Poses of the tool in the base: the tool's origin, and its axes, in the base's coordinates. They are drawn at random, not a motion.
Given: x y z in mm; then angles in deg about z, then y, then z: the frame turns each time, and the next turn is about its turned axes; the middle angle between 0 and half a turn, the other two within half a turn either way.
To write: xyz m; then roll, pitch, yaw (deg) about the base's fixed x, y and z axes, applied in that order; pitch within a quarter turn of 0, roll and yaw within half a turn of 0. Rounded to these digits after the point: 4 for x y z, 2 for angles.
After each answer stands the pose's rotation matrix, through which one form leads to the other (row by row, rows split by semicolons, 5 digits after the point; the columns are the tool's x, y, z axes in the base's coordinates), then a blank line. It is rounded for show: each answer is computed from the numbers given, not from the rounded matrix.
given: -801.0, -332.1, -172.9, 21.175, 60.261, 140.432
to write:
-0.8010, -0.3321, -0.1729, 48.11, -42.02, 142.15
-0.58666 -0.01619 0.80967; 0.45586 -0.83296 0.31364; 0.66934 0.55310 0.49605

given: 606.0, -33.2, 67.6, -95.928, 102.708, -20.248
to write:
0.6060, -0.0332, 0.0676, -123.09, 66.24, 143.26
-0.32292 0.94105 -0.10075; 0.24103 -0.02117 -0.97029; -0.91522 -0.33761 -0.21998

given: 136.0, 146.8, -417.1, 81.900, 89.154, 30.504
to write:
0.1360, 0.1468, -0.4171, 88.33, 59.49, 170.46
-0.50074 -0.85405 0.14089; 0.08412 0.11398 0.98992; -0.86150 0.50754 0.01476

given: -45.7, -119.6, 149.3, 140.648, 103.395, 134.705
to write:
-0.0457, -0.1196, 0.1493, 108.52, -43.18, -142.27
-0.57668 0.31873 -0.75223; -0.44626 0.64836 0.61683; 0.68432 0.69140 -0.23166

